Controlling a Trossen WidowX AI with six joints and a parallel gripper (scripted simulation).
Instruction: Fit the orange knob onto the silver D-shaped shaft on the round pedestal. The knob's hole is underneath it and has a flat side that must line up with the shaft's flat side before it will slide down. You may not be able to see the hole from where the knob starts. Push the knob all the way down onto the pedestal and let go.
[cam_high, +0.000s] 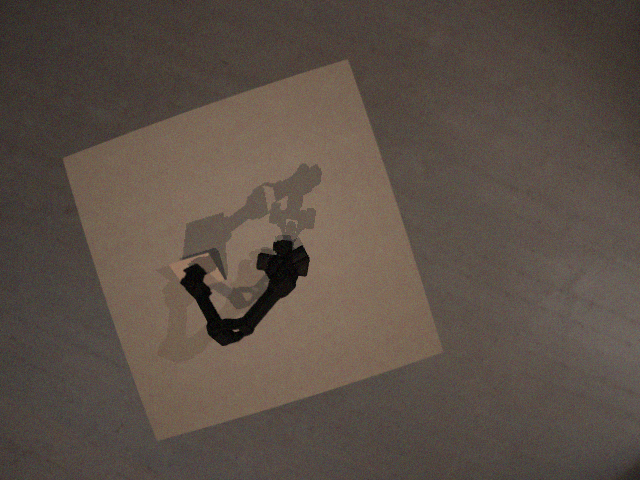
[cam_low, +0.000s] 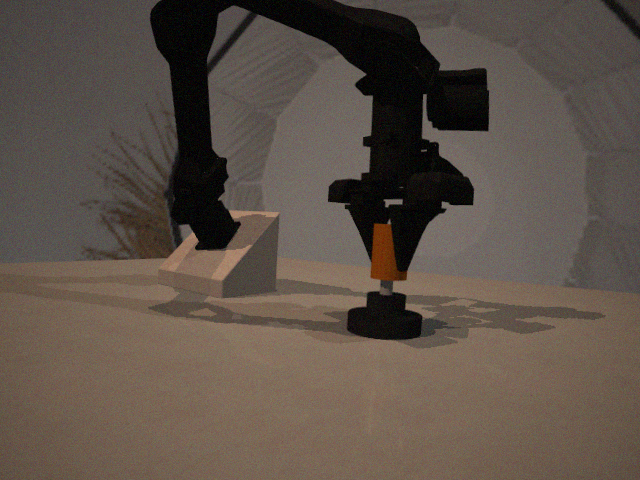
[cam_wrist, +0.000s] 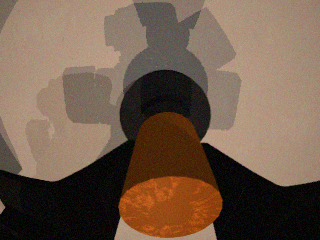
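The orange knob lies 30 mm above my gripper tip. From my gripper tip the other things lie so: black round pedestal 40 mm below.
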